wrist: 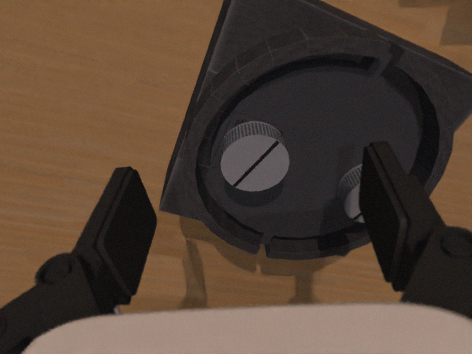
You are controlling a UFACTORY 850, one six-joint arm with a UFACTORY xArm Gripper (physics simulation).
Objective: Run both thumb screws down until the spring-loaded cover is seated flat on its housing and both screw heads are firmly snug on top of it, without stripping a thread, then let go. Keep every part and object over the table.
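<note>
The round dark cover [320, 115] lies inside the ring wall of the square-based dark housing [250, 30]. One thumb screw [255, 162], with a grey slotted head and knurled side, stands at the left of the cover, its slot running diagonally. The other thumb screw [352, 192] is at the lower right, partly hidden behind the right finger. My gripper [250, 183] is wide open and empty, its fingers apart on either side of the left screw's head and nearer the camera. Whether either head touches the cover cannot be told.
The wooden table [85, 90] extends around the housing. Shadows fall on it below the housing. A brownish shape, partly cut off, shows at the top right corner. The ring wall has notches at the bottom and upper right.
</note>
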